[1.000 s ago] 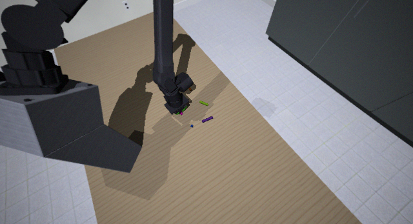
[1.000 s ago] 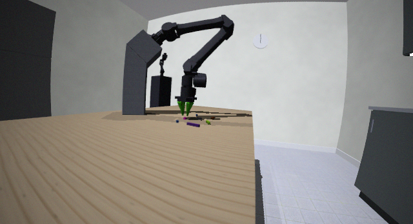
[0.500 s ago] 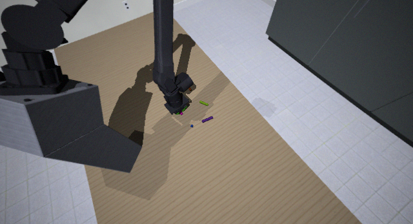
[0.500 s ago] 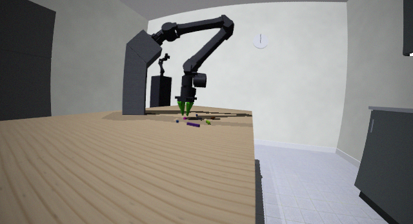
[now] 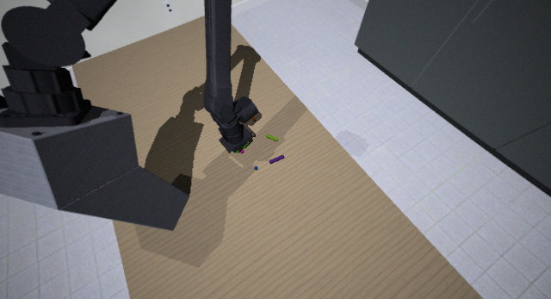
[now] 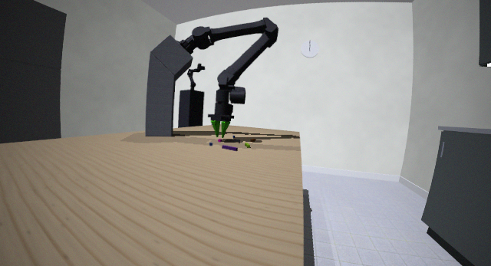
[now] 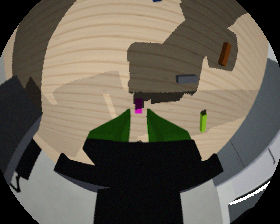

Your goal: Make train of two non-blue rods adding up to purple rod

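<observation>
Now: the magenta rod 20 mm below my hand. The rest, counted from my hand: lime rod (130 mm ahead, 20 mm to the left, 20 mm below); then grey rod (70 mm to the left, 40 mm ahead, 20 mm below); then purple rod (120 mm ahead, 80 mm to the right, 20 mm below).
</observation>
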